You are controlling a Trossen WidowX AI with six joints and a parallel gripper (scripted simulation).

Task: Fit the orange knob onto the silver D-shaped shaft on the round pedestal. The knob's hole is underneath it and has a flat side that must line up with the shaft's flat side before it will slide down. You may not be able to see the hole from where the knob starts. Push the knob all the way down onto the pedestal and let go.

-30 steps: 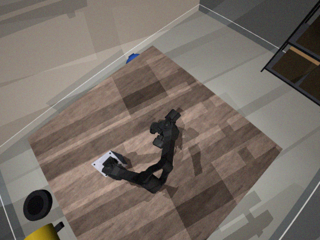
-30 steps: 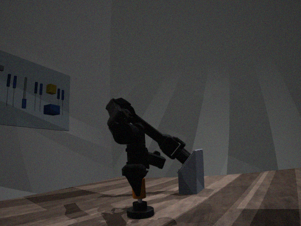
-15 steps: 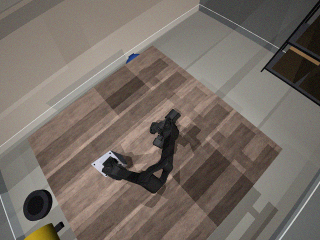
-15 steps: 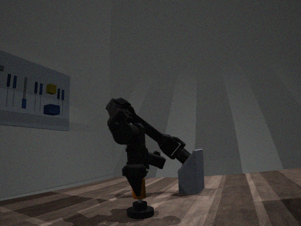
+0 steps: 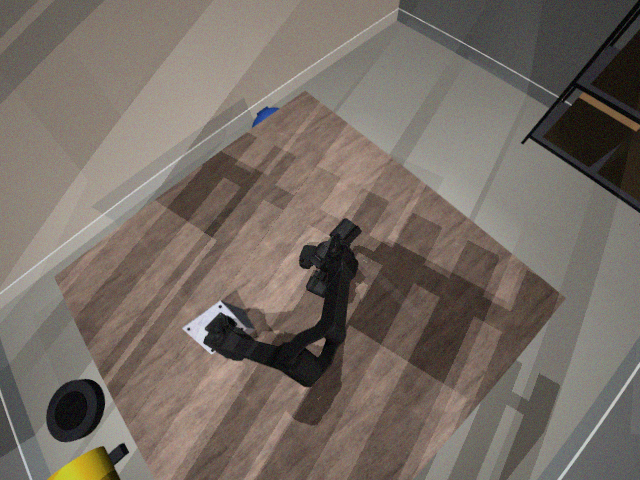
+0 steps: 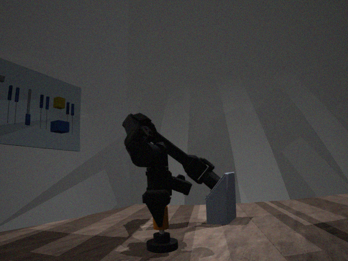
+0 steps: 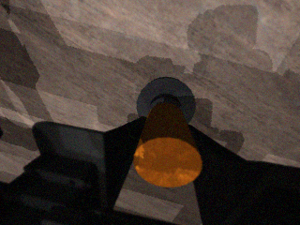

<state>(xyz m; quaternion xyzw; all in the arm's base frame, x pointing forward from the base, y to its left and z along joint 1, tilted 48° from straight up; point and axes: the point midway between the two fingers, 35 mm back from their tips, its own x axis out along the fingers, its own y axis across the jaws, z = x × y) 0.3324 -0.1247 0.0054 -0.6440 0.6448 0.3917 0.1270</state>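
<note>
Now: gripper tip 4 cm above the round black pedestal. Also, from my gripper tip: orange knob: 3 cm above.
</note>
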